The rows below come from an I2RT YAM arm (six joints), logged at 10 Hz.
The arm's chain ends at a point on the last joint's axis. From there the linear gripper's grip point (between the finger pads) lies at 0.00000 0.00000 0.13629 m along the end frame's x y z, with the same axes.
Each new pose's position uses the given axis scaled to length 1; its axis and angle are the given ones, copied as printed.
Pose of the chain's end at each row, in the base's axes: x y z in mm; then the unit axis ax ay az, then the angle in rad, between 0 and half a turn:
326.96 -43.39 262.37 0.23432 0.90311 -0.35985 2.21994
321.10 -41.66 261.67 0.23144 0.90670 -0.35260 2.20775
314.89 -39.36 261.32 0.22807 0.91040 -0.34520 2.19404
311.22 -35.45 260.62 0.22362 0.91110 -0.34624 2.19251
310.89 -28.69 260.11 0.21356 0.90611 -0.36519 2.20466
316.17 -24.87 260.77 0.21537 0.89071 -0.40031 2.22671
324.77 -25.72 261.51 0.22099 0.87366 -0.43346 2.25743
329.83 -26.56 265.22 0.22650 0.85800 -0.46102 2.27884
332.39 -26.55 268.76 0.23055 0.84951 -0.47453 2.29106
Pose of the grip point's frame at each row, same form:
406.57 -139.90 208.30 0.23432 0.90311 -0.35985 2.21994
402.71 -136.50 207.63 0.23144 0.90670 -0.35260 2.20775
398.65 -132.43 207.49 0.22807 0.91040 -0.34520 2.19404
395.46 -128.26 207.10 0.22362 0.91110 -0.34624 2.19251
393.47 -123.95 208.33 0.21356 0.90611 -0.36519 2.20466
393.46 -126.37 212.81 0.21537 0.89071 -0.40031 2.22671
395.53 -133.34 216.95 0.22099 0.87366 -0.43346 2.25743
395.17 -138.98 224.39 0.22650 0.85800 -0.46102 2.27884
394.67 -141.35 229.80 0.23055 0.84951 -0.47453 2.29106

